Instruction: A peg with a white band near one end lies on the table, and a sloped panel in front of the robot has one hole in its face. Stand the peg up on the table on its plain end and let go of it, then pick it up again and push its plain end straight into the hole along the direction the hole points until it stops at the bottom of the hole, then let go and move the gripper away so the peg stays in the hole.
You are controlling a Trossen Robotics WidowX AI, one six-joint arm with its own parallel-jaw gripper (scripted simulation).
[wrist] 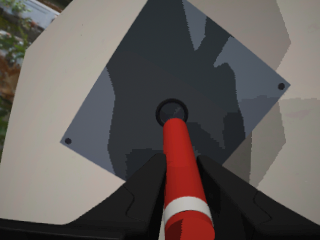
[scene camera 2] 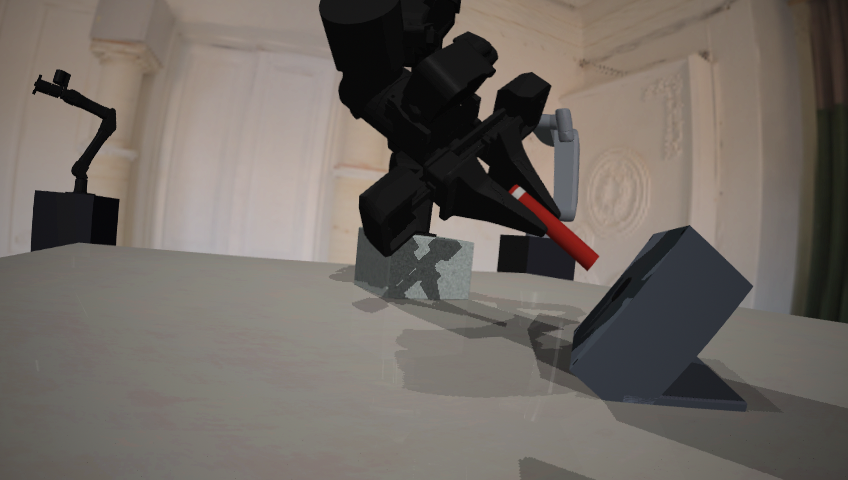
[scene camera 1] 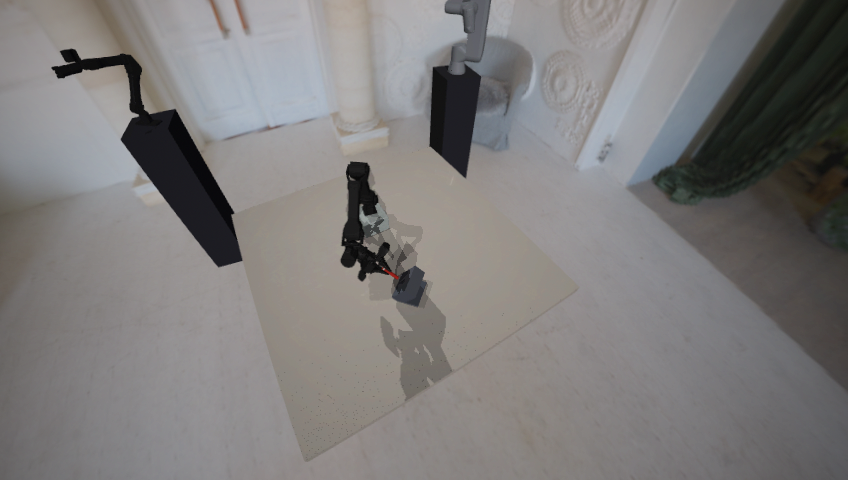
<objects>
my gripper: holds a red peg (scene camera 2: 566,239)
</objects>
